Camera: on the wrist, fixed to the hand. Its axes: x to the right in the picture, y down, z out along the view.
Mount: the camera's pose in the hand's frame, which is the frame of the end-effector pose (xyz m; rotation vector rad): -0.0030 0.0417 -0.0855 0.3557 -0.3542 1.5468
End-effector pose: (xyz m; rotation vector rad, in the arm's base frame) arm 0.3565 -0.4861 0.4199 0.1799 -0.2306 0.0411
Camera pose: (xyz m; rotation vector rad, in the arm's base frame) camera 0.3702 -0.4296 0.3445 0.3262 -0.6727 1.6046
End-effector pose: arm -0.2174 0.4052 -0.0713 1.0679 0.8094 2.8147
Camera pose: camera -0.2620 0.3292 -0.1072 -1.2821 -0.1908 -1.2221
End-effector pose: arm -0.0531 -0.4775 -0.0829 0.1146 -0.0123 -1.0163
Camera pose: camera -0.0139 -0.4455 -0.1635 0.1953 -0.5275 0.5345
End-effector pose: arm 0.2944 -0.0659 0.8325 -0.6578 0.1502 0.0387
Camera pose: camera 0.2771 -0.0852 0.7409 -0.0400 0.2838 1.5699
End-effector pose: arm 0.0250 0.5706 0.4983 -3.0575 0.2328 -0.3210
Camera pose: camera -0.0019 0.5263 0.5781 -1.7348 1.9370 0.2531
